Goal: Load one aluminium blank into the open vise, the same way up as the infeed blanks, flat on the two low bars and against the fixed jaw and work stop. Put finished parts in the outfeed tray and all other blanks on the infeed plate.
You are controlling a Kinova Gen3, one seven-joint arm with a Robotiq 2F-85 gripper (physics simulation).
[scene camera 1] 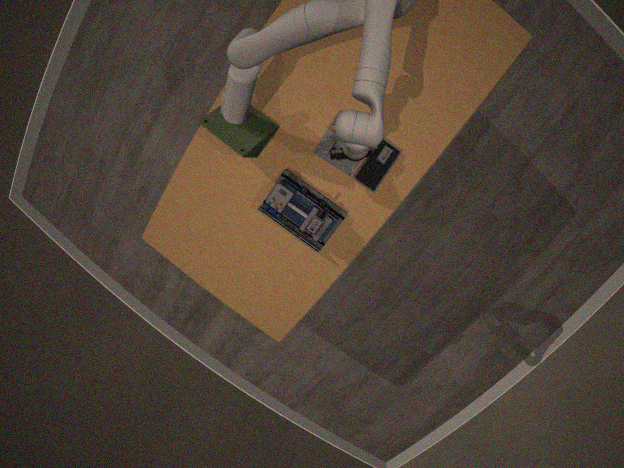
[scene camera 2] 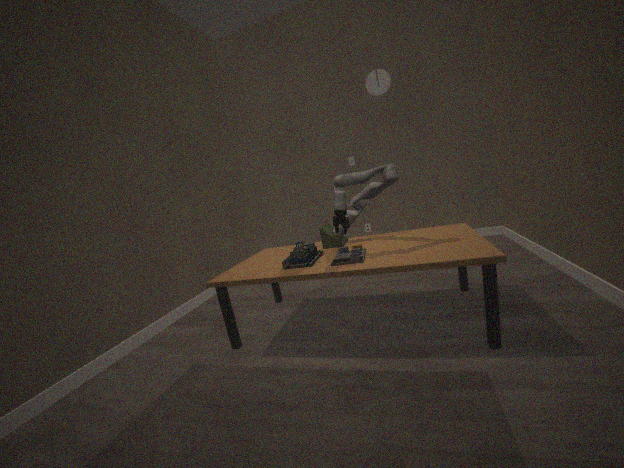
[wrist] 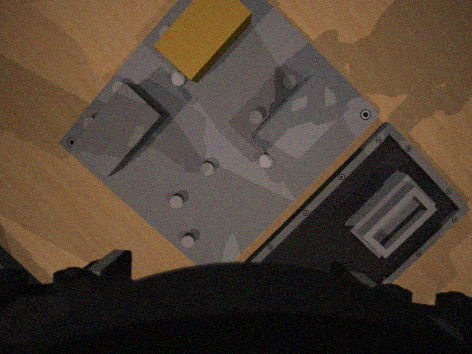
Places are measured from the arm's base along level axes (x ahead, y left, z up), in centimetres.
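Pixels of known places: gripper, fingertip midpoint: (scene camera 2: 340, 233); arm's base at its link origin: (scene camera 1: 235, 114) (scene camera 2: 337, 233).
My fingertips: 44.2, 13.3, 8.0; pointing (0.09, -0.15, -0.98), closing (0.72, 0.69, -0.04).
Note:
Ahead of a thing's pixels: the offset from my fingertips to its middle, as dx, dy, dz. Level surfaces: height alone.
The grey infeed plate (wrist: 241, 211) (scene camera 1: 326, 149) with round pins fills the wrist view. Two grey aluminium blanks lie on it, one at the left (wrist: 112, 130) and one at the right (wrist: 301, 123). A brass-yellow block @(-10.5, +6.6, -12.8) (wrist: 199, 35) lies at its far corner. The black outfeed tray (wrist: 319, 239) (scene camera 1: 370, 175) adjoins the plate and holds a grey pocketed finished part @(+8.9, +8.0, -13.1) (wrist: 382, 218) (scene camera 1: 384, 154). The vise @(-2.5, -28.1, -10.4) (scene camera 1: 303, 210) (scene camera 2: 302, 254) stands apart, nearer the table middle. My gripper (scene camera 2: 341, 227) hangs open and empty a little above the plate; the wrist hides it in the overhead view.
The arm's green base block (scene camera 1: 240, 130) (scene camera 2: 332, 238) stands at the table's edge behind the plate. The wooden table @(dz -15.4) (scene camera 1: 217, 251) (scene camera 2: 431, 251) carries all the fixtures. The arm's links arch over the far half of the table.

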